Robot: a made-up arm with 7 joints. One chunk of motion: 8 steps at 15 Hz.
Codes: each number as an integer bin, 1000 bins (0 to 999) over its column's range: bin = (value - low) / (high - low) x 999, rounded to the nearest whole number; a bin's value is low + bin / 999 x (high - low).
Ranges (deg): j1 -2.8..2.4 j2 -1..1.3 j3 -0.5..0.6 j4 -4.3..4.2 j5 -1.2..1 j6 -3.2..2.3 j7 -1.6..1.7
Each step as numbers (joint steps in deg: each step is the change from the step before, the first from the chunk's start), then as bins.
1 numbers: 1.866 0.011 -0.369 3.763 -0.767 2.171 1.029
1 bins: 896 439 119 948 197 976 796
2 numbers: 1.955 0.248 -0.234 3.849 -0.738 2.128 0.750
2 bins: 914 542 242 958 210 968 711
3 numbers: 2.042 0.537 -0.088 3.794 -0.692 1.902 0.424
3 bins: 930 668 374 951 231 927 613
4 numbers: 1.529 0.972 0.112 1.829 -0.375 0.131 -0.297
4 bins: 832 857 556 720 375 605 394
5 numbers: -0.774 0.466 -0.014 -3.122 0.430 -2.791 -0.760
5 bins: 389 637 441 138 740 74 254
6 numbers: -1.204 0.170 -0.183 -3.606 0.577 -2.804 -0.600
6 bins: 307 508 288 82 807 72 303
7 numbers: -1.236 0.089 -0.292 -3.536 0.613 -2.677 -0.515
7 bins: 300 473 189 90 823 95 328
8 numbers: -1.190 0.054 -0.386 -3.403 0.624 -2.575 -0.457
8 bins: 309 458 104 105 828 114 346
